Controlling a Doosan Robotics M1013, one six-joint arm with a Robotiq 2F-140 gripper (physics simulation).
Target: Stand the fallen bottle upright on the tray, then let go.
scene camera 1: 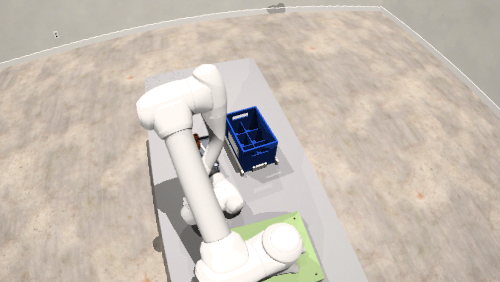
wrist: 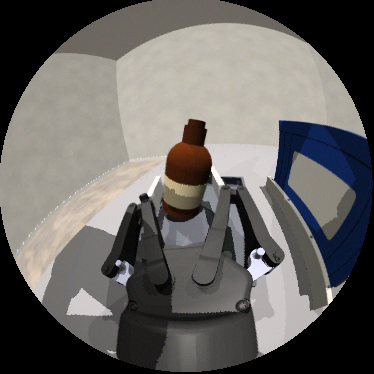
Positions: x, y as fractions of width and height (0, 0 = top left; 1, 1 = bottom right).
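Note:
A brown bottle (wrist: 0.50, 0.44) is visible in the scene, and so is the gripper (wrist: 0.50, 0.47).

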